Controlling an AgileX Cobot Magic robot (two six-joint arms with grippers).
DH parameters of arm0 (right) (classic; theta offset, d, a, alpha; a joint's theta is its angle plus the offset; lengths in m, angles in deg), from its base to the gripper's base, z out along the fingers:
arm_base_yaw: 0 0.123 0 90
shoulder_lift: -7.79 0 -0.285 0
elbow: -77.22 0 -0.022 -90
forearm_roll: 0 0.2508 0 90
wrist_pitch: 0 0 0.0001 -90
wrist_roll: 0 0.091 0 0
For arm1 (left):
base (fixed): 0 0 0 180
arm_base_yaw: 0 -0.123 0 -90
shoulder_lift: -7.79 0 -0.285 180
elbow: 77.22 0 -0.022 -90
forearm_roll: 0 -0.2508 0 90
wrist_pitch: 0 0 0.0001 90
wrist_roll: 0 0.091 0 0
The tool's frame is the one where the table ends.
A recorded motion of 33 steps. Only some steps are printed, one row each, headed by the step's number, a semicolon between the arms.
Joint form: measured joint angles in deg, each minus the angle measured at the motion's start. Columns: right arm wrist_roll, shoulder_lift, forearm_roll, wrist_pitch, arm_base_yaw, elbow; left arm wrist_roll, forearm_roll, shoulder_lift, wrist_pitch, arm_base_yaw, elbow.
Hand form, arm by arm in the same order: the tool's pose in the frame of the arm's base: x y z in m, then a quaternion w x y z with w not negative. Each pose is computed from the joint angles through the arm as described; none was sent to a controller.
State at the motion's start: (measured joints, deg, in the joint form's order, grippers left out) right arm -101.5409 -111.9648 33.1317 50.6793 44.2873 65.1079; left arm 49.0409 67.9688 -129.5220 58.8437 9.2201 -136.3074
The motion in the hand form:
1: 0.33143 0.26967 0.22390 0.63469 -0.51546 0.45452 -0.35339; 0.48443 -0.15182 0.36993 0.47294 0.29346 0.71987 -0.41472
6: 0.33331 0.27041 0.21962 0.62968 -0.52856 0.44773 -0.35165; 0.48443 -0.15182 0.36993 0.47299 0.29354 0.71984 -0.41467
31: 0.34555 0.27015 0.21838 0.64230 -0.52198 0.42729 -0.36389; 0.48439 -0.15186 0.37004 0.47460 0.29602 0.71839 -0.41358
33: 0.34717 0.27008 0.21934 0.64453 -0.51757 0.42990 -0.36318; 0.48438 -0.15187 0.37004 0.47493 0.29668 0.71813 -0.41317
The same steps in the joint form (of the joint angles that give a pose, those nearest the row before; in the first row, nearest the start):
1: 0.00 -0.08 -0.28 -0.28 -0.05 0.01; 0.00 0.00 0.00 0.00 0.00 0.00
6: 0.00 -0.62 -1.77 -1.26 -0.43 0.09; 0.01 0.00 0.00 0.00 0.00 0.00
31: 1.42 -2.72 -5.78 0.68 -2.00 2.10; 0.45 0.10 0.00 0.01 0.00 0.00
33: 1.75 -2.87 -5.61 0.75 -2.12 2.52; 0.55 0.09 0.00 0.01 0.00 0.00

